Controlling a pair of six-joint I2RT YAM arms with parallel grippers.
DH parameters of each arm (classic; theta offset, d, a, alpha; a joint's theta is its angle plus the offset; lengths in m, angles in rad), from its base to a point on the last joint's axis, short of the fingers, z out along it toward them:
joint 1: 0 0.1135 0.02 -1.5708
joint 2: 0 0 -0.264 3.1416
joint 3: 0.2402 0 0.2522 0
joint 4: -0.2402 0 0.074 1.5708
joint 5: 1.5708 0 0 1.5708
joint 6: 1.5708 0.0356 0 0
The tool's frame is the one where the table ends.
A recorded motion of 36 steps. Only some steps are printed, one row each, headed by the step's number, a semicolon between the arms.
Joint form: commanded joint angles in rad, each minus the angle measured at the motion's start. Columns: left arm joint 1, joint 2, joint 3, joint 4, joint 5, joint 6; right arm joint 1, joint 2, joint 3, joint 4, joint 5, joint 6.
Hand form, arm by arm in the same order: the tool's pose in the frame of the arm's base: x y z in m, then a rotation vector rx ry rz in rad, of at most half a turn. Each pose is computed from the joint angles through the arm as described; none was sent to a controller.
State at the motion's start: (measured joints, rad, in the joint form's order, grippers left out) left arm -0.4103 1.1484 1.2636 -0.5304 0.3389 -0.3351; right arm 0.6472 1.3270 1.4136 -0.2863 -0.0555 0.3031
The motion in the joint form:
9: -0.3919 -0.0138 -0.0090 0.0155 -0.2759 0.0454; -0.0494 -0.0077 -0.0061 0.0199 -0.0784 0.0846
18: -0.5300 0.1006 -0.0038 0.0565 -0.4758 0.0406; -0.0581 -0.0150 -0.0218 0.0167 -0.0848 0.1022
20: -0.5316 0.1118 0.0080 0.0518 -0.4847 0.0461; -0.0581 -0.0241 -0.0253 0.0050 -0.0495 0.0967
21: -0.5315 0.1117 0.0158 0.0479 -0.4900 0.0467; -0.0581 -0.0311 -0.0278 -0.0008 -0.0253 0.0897
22: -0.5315 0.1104 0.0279 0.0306 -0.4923 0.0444; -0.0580 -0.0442 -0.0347 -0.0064 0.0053 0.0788
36: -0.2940 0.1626 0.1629 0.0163 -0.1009 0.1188; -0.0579 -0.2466 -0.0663 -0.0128 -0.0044 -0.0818
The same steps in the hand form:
9: 0.1691 -0.1781 0.3995 0.5604 1.9692 -0.7636; 0.2458 0.1731 0.4312 -0.2923 1.7993 0.8273
18: 0.1681 -0.2221 0.3778 0.5784 2.0074 -0.6306; 0.2459 0.1703 0.4274 -0.2743 1.8163 0.8359
20: 0.1695 -0.2243 0.3785 0.5807 2.0079 -0.6176; 0.2443 0.1678 0.4275 -0.2523 1.8201 0.8002
21: 0.1695 -0.2239 0.3808 0.5760 2.0037 -0.6144; 0.2431 0.1659 0.4279 -0.2401 1.8188 0.7742
22: 0.1687 -0.2227 0.3836 0.5737 2.0079 -0.6114; 0.2406 0.1629 0.4285 -0.2266 1.8143 0.7405
36: 0.2146 -0.1933 0.4143 0.6522 1.9472 -0.8230; 0.1864 0.1272 0.4653 -0.3477 1.6077 0.6730

